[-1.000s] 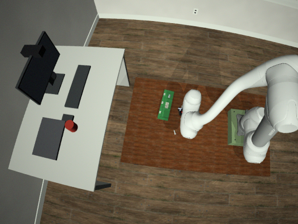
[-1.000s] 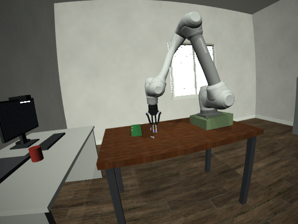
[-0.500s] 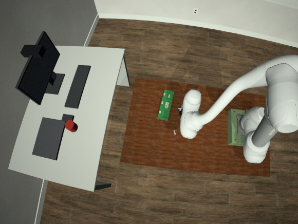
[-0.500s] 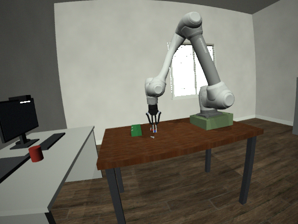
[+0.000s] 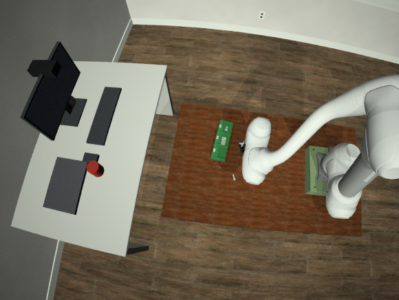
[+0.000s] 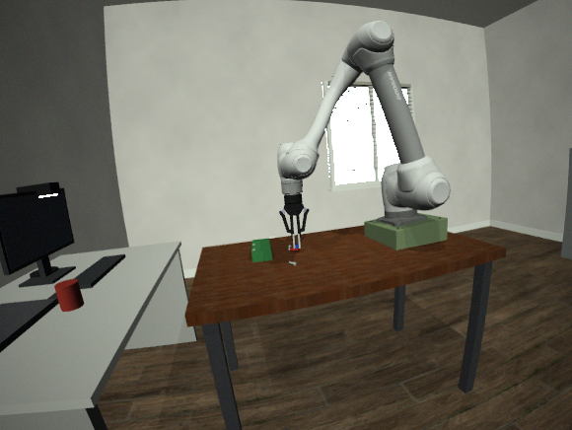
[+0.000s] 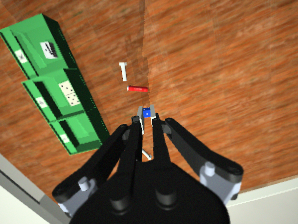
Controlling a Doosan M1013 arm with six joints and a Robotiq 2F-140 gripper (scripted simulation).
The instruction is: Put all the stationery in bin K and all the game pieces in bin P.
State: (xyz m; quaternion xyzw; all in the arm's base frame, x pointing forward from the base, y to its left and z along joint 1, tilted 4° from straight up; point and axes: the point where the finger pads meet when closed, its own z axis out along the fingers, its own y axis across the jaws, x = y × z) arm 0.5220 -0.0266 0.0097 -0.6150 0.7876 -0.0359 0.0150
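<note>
Right now my hand is 14 cm short of the white domino, 9 cm to the left of it and 5 cm above it. Round my hand: blue die 3 cm below; then red piece 5 cm to the right, 6 cm below.
</note>
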